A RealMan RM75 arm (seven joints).
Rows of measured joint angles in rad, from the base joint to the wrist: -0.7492, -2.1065, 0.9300, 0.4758, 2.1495, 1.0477, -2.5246; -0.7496, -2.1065, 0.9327, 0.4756, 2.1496, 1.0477, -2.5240; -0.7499, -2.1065, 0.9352, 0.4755, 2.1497, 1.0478, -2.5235; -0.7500, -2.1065, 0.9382, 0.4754, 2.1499, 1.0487, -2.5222; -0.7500, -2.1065, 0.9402, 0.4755, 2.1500, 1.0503, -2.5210; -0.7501, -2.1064, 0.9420, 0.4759, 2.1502, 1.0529, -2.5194; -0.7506, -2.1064, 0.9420, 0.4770, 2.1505, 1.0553, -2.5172; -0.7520, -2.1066, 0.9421, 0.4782, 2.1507, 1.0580, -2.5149; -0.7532, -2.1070, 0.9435, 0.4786, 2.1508, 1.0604, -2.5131; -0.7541, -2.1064, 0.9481, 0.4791, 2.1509, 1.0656, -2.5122; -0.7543, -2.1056, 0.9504, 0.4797, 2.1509, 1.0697, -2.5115; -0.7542, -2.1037, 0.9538, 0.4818, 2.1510, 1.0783, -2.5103; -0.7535, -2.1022, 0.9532, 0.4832, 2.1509, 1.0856, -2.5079; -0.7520, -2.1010, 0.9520, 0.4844, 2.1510, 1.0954, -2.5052; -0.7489, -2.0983, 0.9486, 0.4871, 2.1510, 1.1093, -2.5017; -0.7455, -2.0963, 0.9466, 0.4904, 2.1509, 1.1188, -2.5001; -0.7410, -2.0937, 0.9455, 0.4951, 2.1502, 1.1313, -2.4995; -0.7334, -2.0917, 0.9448, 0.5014, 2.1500, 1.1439, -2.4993; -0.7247, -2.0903, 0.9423, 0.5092, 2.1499, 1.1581, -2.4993; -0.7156, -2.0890, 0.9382, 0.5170, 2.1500, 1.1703, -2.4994; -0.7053, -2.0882, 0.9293, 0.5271, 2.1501, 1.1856, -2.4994; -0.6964, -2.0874, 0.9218, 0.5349, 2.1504, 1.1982, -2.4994
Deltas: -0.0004, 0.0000, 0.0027, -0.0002, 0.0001, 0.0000, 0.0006; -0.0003, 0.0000, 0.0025, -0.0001, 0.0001, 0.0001, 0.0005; -0.0001, 0.0000, 0.0030, -0.0001, 0.0002, 0.0009, 0.0013; 0.0000, 0.0000, 0.0020, 0.0001, 0.0001, 0.0016, 0.0012; -0.0001, 0.0001, 0.0018, 0.0004, 0.0002, 0.0026, 0.0016; -0.0005, 0.0000, 0.0000, 0.0011, 0.0003, 0.0024, 0.0022; -0.0014, -0.0002, 0.0001, 0.0012, 0.0002, 0.0027, 0.0023; -0.0012, -0.0004, 0.0014, 0.0004, 0.0001, 0.0024, 0.0018; -0.0009, 0.0006, 0.0046, 0.0005, 0.0001, 0.0052, 0.0009; -0.0002, 0.0008, 0.0023, 0.0006, 0.0000, 0.0041, 0.0007; 0.0001, 0.0019, 0.0034, 0.0021, 0.0001, 0.0086, 0.0012; 0.0007, 0.0015, -0.0006, 0.0014, -0.0001, 0.0073, 0.0024; 0.0015, 0.0012, -0.0012, 0.0012, 0.0001, 0.0098, 0.0027; 0.0031, 0.0027, -0.0034, 0.0027, 0.0000, 0.0139, 0.0035; 0.0034, 0.0020, -0.0020, 0.0033, -0.0001, 0.0095, 0.0016; 0.0045, 0.0026, -0.0011, 0.0047, -0.0007, 0.0125, 0.0006; 0.0076, 0.0020, -0.0007, 0.0063, -0.0002, 0.0126, 0.0002; 0.0087, 0.0014, -0.0025, 0.0078, -0.0001, 0.0142, 0.0000; 0.0091, 0.0013, -0.0041, 0.0078, 0.0001, 0.0122, -0.0001; 0.0103, 0.0008, -0.0089, 0.0101, 0.0001, 0.0153, 0.0000; 0.0089, 0.0008, -0.0075, 0.0078, 0.0003, 0.0126, 0.0000
